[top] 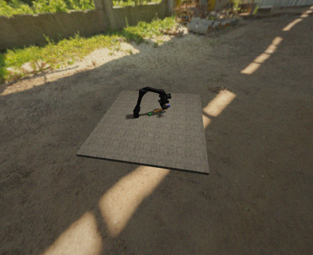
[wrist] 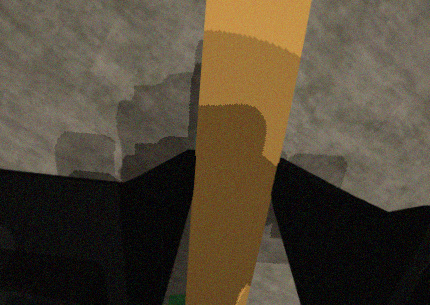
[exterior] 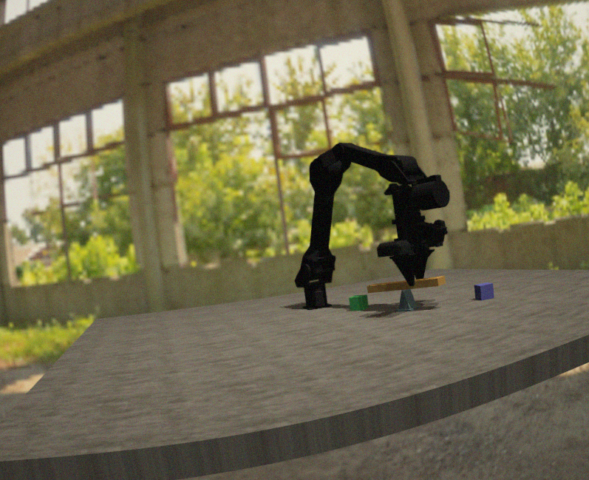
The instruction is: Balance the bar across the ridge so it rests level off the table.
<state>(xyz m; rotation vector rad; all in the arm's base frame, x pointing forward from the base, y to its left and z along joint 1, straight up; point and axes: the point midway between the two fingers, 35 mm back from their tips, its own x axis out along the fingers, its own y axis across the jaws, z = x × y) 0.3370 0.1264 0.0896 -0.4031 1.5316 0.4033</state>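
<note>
Now: gripper tip 3 cm past the bar and 1 cm to the left of it. From my gripper tip the other things lie so: green cube: 16 cm behind, 8 cm to the right, 4 cm below; then blue cube: 6 cm ahead, 14 cm to the left, 4 cm below.
</note>
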